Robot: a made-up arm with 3 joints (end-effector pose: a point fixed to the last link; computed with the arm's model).
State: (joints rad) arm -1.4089 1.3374 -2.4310
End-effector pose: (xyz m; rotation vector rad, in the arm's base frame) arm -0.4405 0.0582 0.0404 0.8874 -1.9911 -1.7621
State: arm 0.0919 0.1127 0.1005
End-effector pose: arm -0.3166 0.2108 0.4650 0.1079 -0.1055 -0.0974
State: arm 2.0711 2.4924 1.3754
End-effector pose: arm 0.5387 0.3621 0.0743 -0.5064 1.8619 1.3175
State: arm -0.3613 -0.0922 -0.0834
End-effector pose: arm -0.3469 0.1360 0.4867 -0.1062 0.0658 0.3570
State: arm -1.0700 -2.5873 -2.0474
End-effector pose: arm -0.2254 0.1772 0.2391 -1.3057 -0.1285 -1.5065
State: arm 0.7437 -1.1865 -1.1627
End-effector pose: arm 0.3046 0.3070 0.2657 -0.6431 1.4155 -1.2816
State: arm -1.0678 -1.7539 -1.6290
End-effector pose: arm -0.2650 0.2179 0.1877 -1.5618 0.2983 -0.5834
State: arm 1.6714 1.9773 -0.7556
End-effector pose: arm 0.0434 0.0688 -0.0263 1.5744 -1.0319 -0.4045
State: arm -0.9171 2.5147 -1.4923
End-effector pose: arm -0.1780 0.2073 0.0293 -1.5937 -1.4837 -2.0283
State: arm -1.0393 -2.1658 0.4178
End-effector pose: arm -0.6923 -0.0890 0.0234 -1.8563 -1.3582 1.0229
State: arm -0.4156 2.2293 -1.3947
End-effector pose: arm -0.0421 0.2140 0.0178 1.7087 1.1635 1.7608
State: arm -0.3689 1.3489 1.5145
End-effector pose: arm -0.6335 0.0437 0.0821 1.2437 -1.0145 -0.7254
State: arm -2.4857 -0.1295 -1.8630
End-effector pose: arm -0.1798 -0.1335 0.1244 -2.1080 0.6056 1.4961
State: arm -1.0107 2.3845 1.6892
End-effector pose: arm -0.6054 -0.2875 0.1446 1.5939 0.1347 -1.1572
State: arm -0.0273 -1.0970 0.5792
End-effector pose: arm -0.4819 0.4702 0.3114 -1.0585 -0.5342 0.3413
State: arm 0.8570 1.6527 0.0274
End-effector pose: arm -0.2469 0.1985 0.0545 1.5342 -0.7244 -0.6705
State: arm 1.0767 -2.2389 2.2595
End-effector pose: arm -0.0971 0.4825 0.3186 -1.2451 -0.3316 1.4116
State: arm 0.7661 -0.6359 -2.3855
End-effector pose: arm 0.0837 0.0932 0.0333 0.6177 2.3882 -1.1097
